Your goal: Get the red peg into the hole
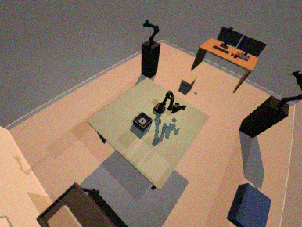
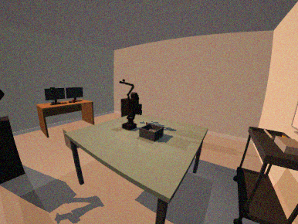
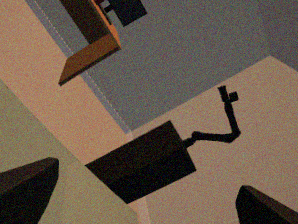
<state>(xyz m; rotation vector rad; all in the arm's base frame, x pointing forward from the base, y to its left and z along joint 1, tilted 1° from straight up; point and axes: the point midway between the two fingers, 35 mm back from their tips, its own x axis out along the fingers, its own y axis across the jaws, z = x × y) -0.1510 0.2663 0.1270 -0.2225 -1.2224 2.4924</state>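
My gripper tip is 350 mm short of the red peg, 170 mm to the left of it and 140 mm above it. Also, from my gripper tip: dark box 530 mm ahead, 340 mm to the right, 150 mm below; plate 530 mm ahead, 340 mm to the right, 130 mm below.
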